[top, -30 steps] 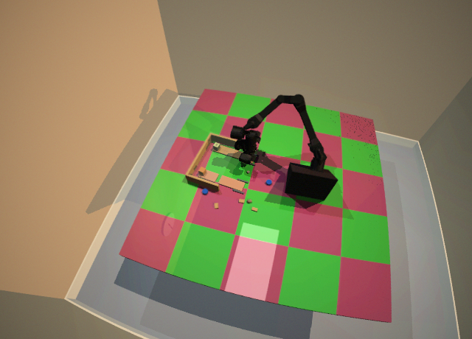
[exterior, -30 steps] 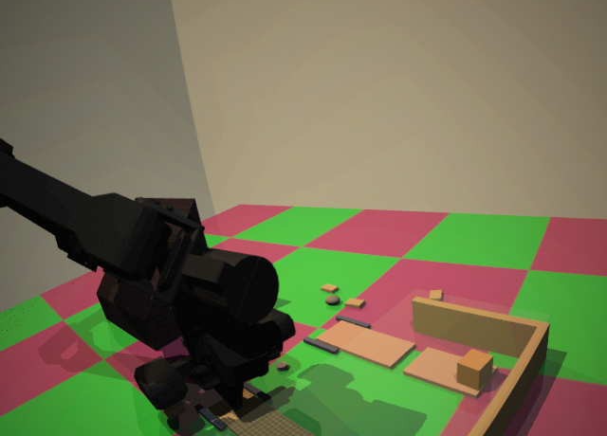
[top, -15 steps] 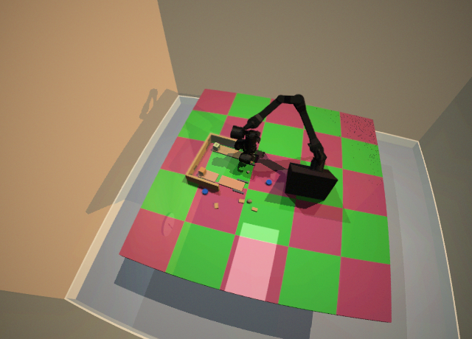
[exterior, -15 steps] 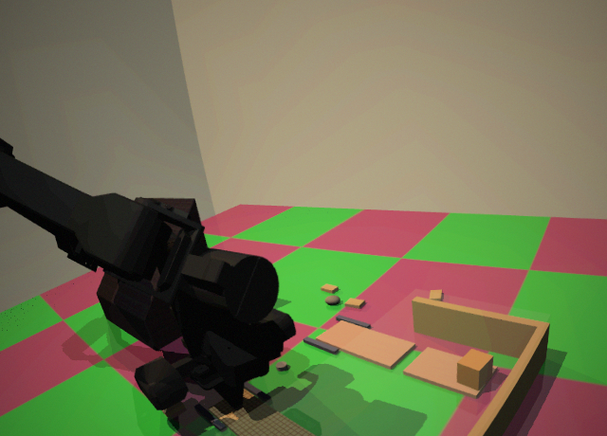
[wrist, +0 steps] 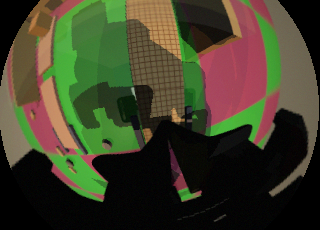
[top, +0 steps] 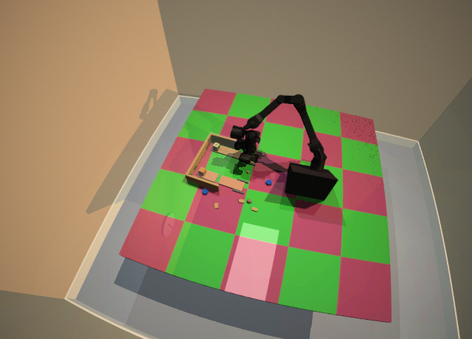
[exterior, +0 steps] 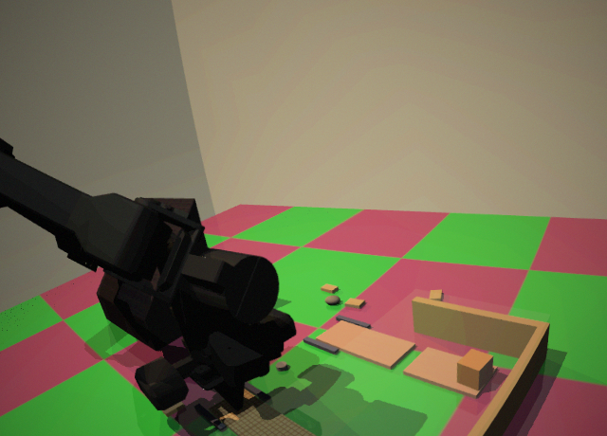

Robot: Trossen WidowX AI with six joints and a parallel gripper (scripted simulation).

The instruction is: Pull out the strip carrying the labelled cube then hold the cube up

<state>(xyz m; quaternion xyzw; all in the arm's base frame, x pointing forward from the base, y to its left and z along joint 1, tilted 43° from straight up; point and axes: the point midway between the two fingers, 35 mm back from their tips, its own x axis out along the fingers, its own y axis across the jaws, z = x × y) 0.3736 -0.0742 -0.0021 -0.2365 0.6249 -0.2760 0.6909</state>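
Now: the tan strip 100 mm ahead of my gripper tip and 10 mm to the right of it. The rest, counted from my gripper tip: grey pebble 70 mm behind, 260 mm to the left.
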